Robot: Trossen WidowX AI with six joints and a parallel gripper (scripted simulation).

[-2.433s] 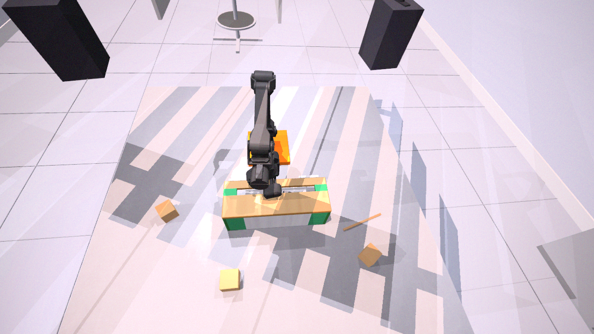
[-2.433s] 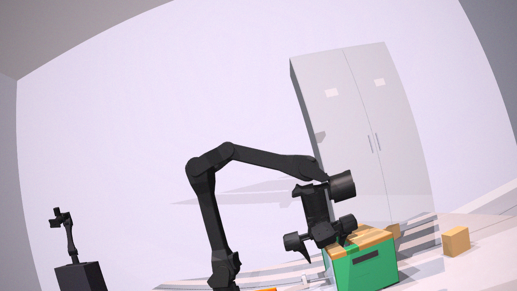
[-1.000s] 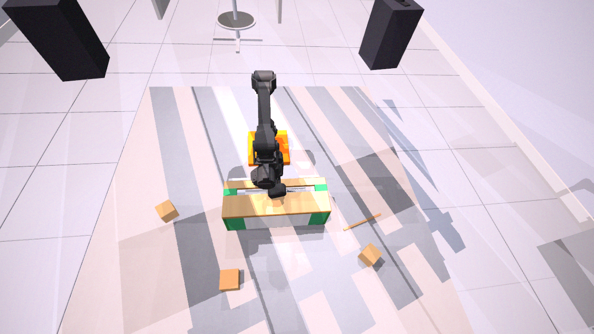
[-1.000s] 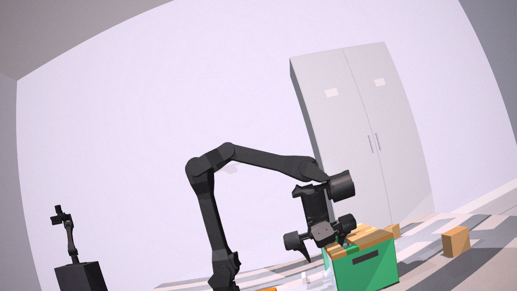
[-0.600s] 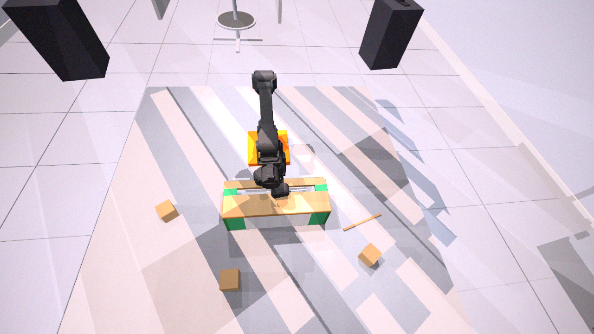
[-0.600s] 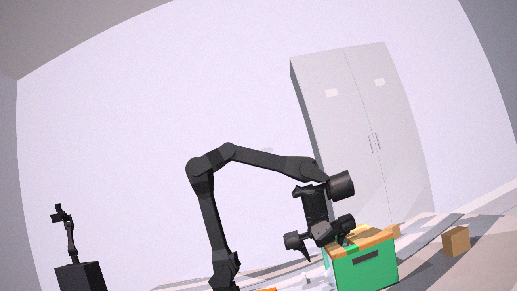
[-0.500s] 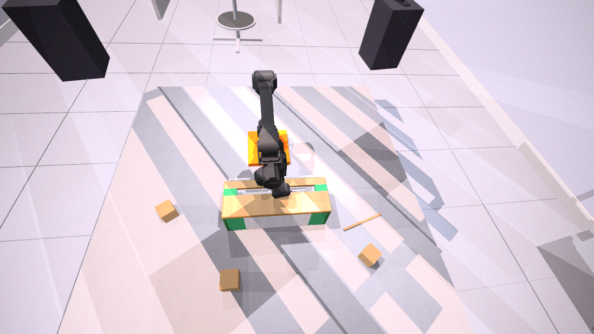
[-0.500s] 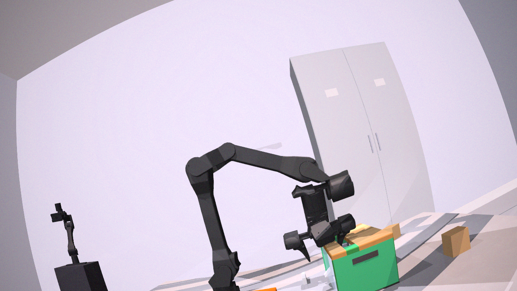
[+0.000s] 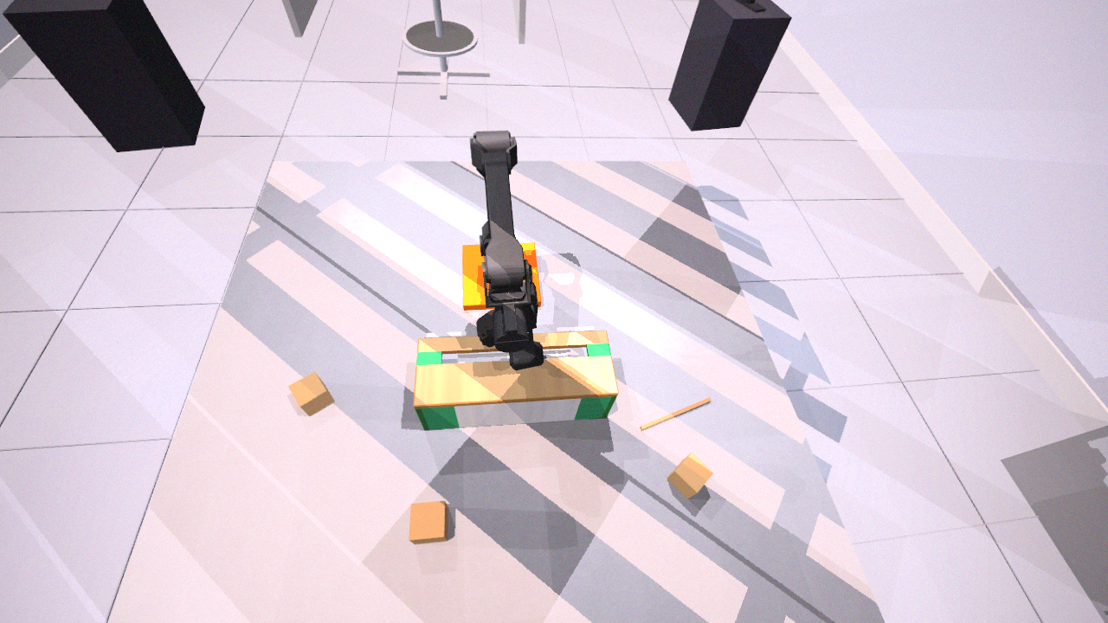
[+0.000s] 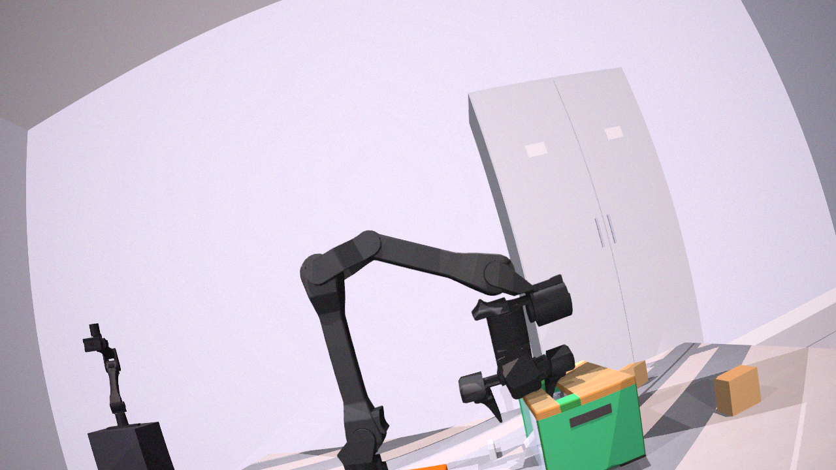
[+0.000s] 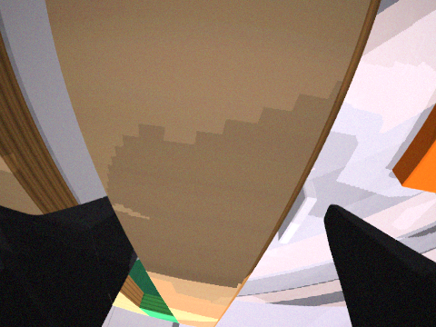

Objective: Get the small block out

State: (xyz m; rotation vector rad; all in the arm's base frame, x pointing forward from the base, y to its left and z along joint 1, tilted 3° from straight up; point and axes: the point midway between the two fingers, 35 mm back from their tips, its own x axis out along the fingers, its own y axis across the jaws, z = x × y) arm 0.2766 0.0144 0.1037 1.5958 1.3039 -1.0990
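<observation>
Now: the grey block 6 cm ahead of my gripper tip and 1 cm to the left of it. Round my gripper tip: thin stick 27 cm to the left, 20 cm ahead, 8 cm below; then box 5 cm to the right, 3 cm ahead, 2 cm below.
</observation>
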